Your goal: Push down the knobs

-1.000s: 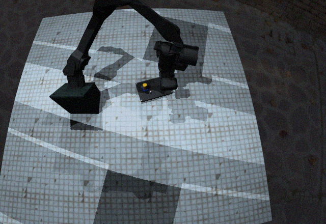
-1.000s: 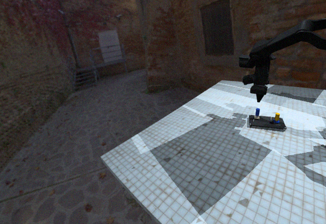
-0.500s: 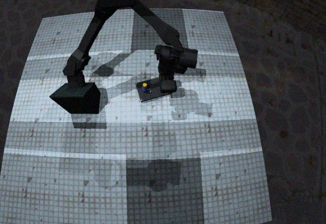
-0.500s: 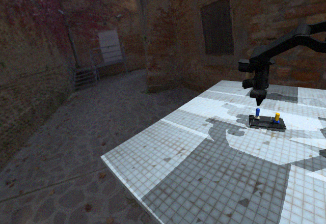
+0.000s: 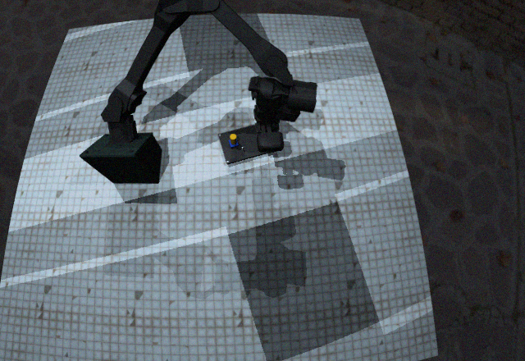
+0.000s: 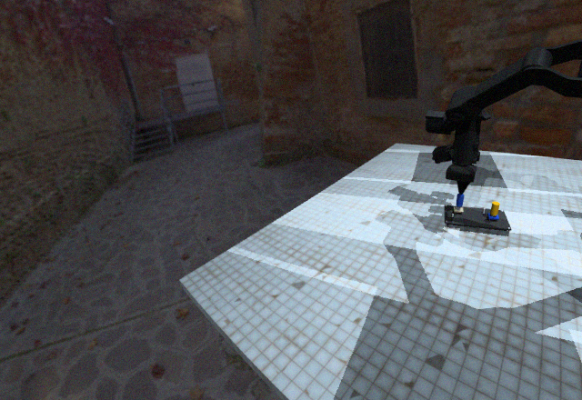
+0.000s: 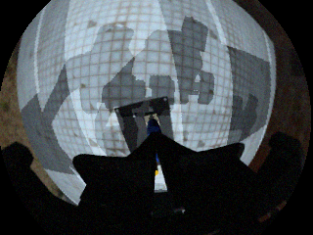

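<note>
Now: the blue knob 2 cm below my gripper tip. Round my gripper tip: yellow knob: 9 cm behind, 3 cm below, 1 cm to the right.
</note>
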